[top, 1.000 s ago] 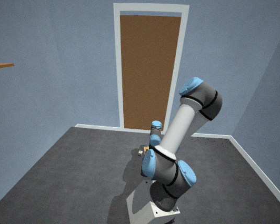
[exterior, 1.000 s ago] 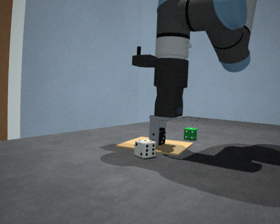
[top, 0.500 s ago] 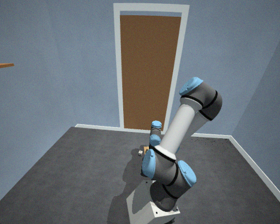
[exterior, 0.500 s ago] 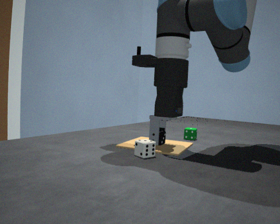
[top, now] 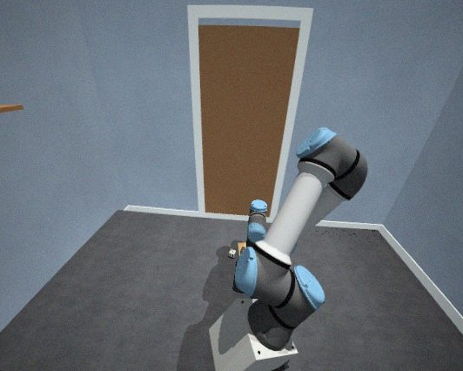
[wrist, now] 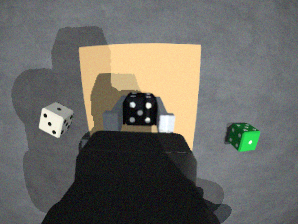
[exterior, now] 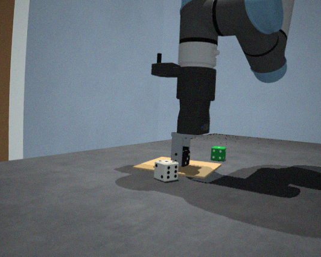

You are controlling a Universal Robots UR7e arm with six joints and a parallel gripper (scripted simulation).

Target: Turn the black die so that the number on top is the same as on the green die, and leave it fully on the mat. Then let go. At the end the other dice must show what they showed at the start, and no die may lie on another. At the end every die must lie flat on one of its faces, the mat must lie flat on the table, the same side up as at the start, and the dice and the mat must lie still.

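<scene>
Now: the black die right at my hand. The rest, counted from my hand: white die 20 mm behind, 110 mm to the left, 10 mm below; then tan mat 20 mm below; then green die 40 mm behind, 140 mm to the right, 10 mm below.
</scene>
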